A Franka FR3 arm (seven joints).
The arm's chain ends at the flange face. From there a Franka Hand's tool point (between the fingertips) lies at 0.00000 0.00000 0.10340 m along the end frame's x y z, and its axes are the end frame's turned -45 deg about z.
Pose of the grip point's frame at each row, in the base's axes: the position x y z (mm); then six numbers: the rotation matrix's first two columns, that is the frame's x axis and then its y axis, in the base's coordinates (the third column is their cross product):
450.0 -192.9 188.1 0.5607 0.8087 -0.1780 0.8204 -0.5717 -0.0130
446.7 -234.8 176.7 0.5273 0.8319 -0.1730 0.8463 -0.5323 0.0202
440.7 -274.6 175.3 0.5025 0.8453 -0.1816 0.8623 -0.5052 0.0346
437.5 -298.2 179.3 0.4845 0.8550 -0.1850 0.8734 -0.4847 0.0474
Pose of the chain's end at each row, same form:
461.6 -178.6 289.8 0.9766 0.1676 -0.1351 0.1836 -0.9761 0.1167
454.5 -218.6 278.5 0.9713 0.2118 -0.1080 0.2256 -0.9646 0.1366
447.2 -256.6 276.9 0.9651 0.2405 -0.1039 0.2544 -0.9549 0.1529
442.6 -279.1 280.8 0.9602 0.2618 -0.0973 0.2750 -0.9473 0.1643

